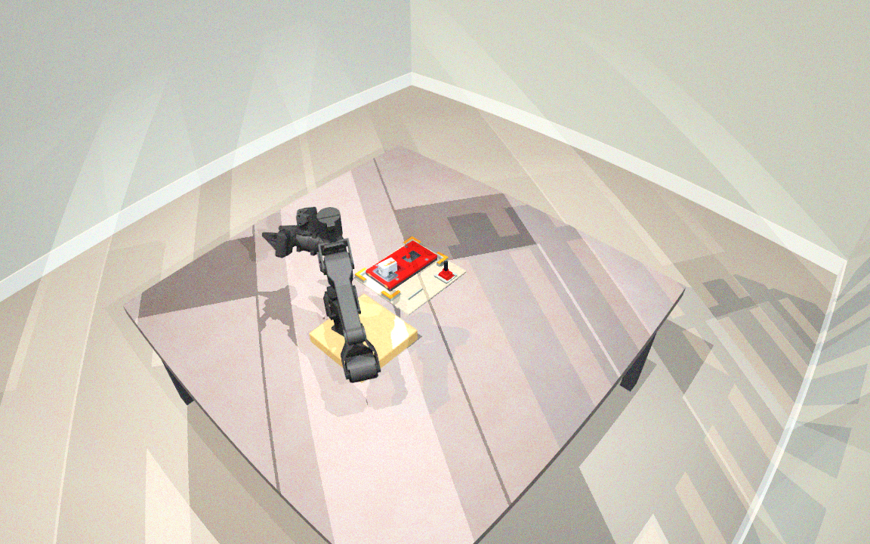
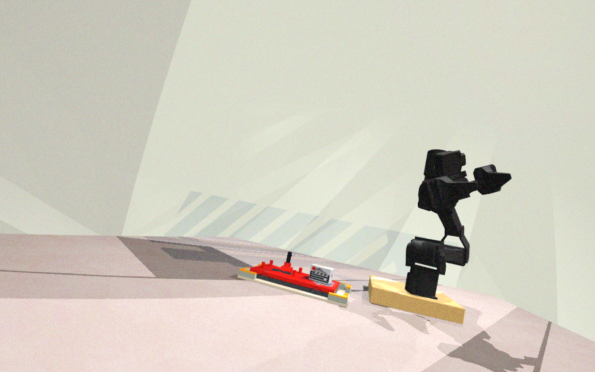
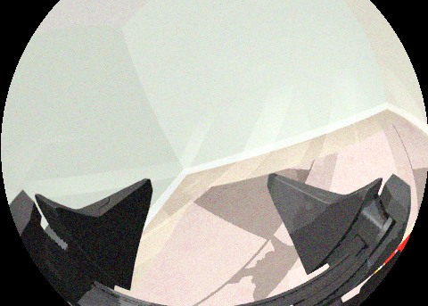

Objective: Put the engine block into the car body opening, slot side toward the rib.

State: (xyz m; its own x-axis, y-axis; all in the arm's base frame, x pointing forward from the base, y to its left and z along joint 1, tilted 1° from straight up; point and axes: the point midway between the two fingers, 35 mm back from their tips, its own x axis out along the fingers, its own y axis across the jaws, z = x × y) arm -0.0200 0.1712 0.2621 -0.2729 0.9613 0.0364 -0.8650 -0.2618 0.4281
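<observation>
The grey engine block lies 28 cm ahead of my gripper tip, 26 cm below it and 15 cm to the right of it. From my gripper tip the other things lie so: black post (38 cm ahead, 29 cm to the right, 26 cm below).
</observation>
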